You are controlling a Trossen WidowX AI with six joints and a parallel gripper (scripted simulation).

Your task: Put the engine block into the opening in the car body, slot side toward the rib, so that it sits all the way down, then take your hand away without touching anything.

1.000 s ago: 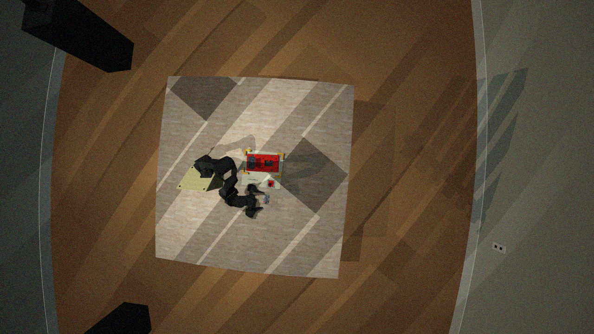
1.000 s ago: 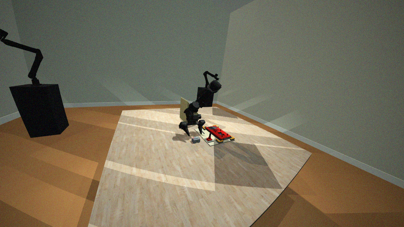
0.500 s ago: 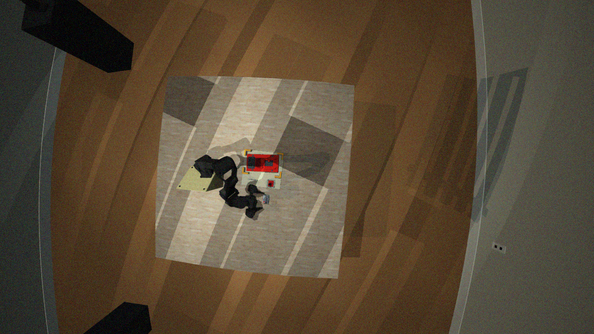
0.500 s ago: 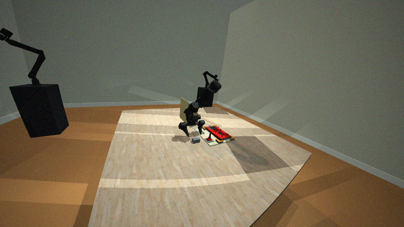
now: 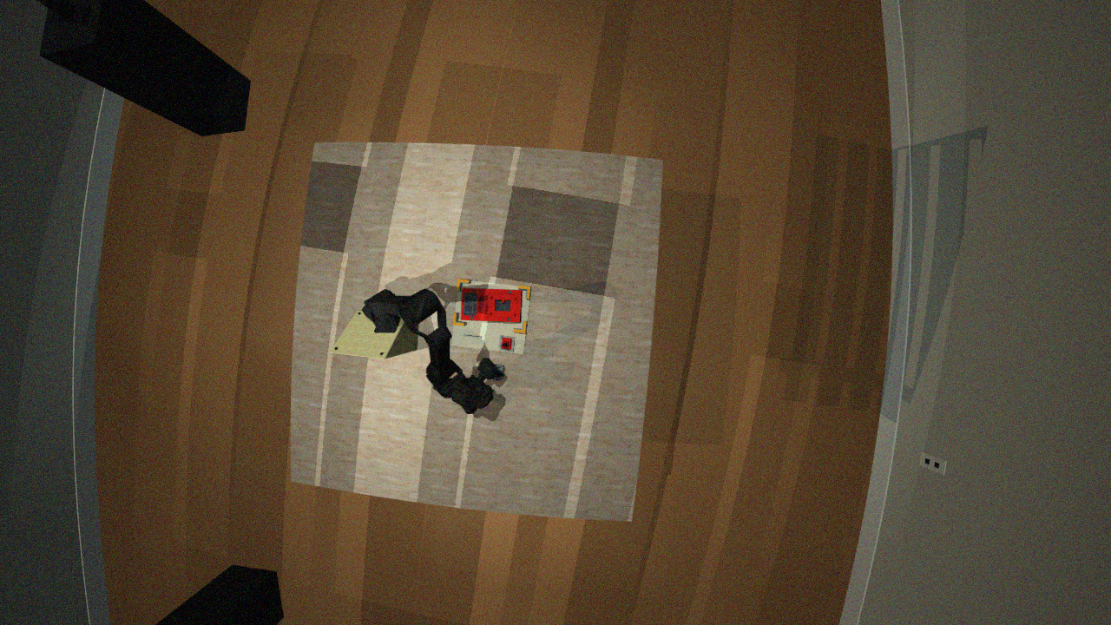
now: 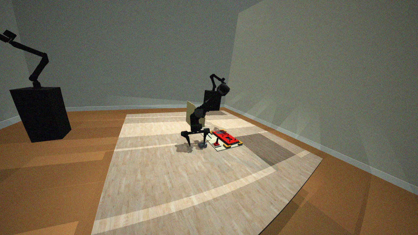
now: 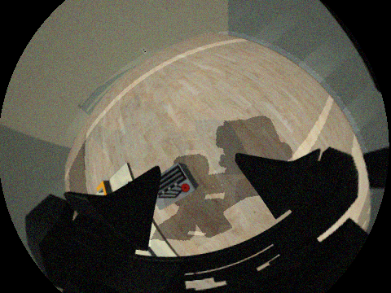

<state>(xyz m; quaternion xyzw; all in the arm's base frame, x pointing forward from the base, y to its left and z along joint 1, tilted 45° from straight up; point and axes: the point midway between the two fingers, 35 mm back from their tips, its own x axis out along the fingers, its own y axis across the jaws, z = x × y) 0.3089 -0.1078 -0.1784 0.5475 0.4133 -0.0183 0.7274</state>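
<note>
My gripper tip is now 1 cm short of the engine block, 4 cm to the right of it and 1 cm above it.
</note>
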